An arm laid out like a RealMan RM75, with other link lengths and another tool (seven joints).
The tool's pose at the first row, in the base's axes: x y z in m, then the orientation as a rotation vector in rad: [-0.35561 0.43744 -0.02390 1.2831 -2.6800 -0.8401]
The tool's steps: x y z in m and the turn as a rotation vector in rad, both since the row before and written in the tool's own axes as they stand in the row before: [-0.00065 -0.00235 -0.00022 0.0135 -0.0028 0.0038]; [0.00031 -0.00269 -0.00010 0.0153 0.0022 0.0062]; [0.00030 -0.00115 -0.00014 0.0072 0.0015 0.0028]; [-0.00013 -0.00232 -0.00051 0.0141 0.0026 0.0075]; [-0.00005 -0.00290 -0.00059 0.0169 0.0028 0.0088]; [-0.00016 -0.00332 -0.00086 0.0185 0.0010 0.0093]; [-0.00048 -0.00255 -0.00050 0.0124 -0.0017 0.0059]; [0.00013 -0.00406 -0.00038 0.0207 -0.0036 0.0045]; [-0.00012 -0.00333 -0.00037 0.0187 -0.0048 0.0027]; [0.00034 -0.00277 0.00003 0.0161 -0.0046 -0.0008]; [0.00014 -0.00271 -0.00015 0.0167 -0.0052 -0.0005]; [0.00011 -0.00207 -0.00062 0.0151 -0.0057 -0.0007]
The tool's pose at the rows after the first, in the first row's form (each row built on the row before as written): [-0.35347 0.43663 -0.02476 1.2801 -2.6940 -0.8254]; [-0.35174 0.43497 -0.02603 1.2743 -2.7064 -0.8038]; [-0.35109 0.43408 -0.02650 1.2717 -2.7118 -0.7932]; [-0.34924 0.43272 -0.02712 1.2636 -2.7233 -0.7725]; [-0.34702 0.43093 -0.02791 1.2541 -2.7371 -0.7479]; [-0.34438 0.42884 -0.02859 1.2439 -2.7534 -0.7226]; [-0.34216 0.42753 -0.02916 1.2374 -2.7659 -0.7075]; [-0.33933 0.42493 -0.03053 1.2344 -2.7850 -0.6832]; [-0.33684 0.42290 -0.03150 1.2335 -2.8028 -0.6624]; [-0.33513 0.42101 -0.03264 -1.2357 2.8133 0.6440]; [-0.33329 0.41921 -0.03352 -1.2302 2.8081 0.6215]; [-0.33181 0.41764 -0.03369 -1.2249 2.8023 0.6016]
